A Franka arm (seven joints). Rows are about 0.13 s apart.
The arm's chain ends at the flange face. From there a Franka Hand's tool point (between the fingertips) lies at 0.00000 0.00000 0.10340 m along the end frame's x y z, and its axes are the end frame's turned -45 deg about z.
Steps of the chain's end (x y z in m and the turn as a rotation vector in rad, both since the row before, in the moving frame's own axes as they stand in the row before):
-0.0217 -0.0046 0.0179 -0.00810 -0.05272 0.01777
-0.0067 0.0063 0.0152 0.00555 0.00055 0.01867
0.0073 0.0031 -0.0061 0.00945 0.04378 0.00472
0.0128 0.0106 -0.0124 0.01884 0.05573 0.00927
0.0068 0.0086 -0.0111 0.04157 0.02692 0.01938
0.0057 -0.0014 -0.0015 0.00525 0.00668 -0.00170
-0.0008 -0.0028 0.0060 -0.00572 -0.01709 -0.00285
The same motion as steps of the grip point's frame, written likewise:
-0.0165 -0.0219 0.0178 0.03155 -0.04301 0.01777
-0.0087 -0.0006 0.0152 0.00354 0.00431 0.01867
0.0069 0.0099 -0.0062 -0.02427 0.03764 0.00472
0.0070 0.0193 -0.0126 -0.02609 0.05273 0.00927
0.0037 0.0099 -0.0112 0.01036 0.04843 0.01938
0.0059 0.0031 -0.0015 -0.00101 0.00844 -0.00170
-0.0003 -0.0034 0.0060 0.00804 -0.01613 -0.00285

